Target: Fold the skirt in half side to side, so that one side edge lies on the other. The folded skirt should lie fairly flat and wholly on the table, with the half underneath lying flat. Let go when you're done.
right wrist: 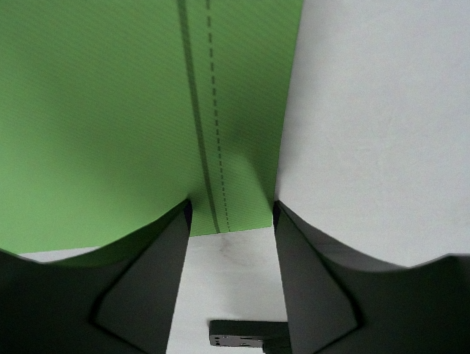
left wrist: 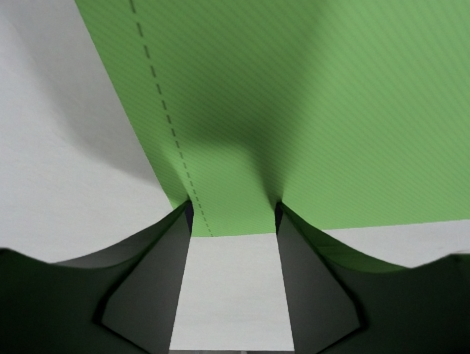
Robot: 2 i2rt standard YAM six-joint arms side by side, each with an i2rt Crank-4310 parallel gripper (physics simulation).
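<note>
The green skirt (left wrist: 350, 125) (right wrist: 100, 140) lies flat on the pale table (left wrist: 50, 200) (right wrist: 375, 150). A dashed seam runs near its edge in both views, and a darker line runs beside the seam in the right wrist view. My left gripper (left wrist: 234, 206) is open, its fingertips low over one corner of the skirt, either side of the dashed seam. My right gripper (right wrist: 232, 204) is open, its fingertips low over another corner, one over the cloth and one right at the side edge. The rest of the skirt runs out of both views.
A dark block-like part (right wrist: 245, 333) shows at the bottom of the right wrist view, past the skirt's edge. Shadows of the grippers fall over the cloth and the table. A thin dark strip (left wrist: 215, 352) runs along the bottom of the left wrist view.
</note>
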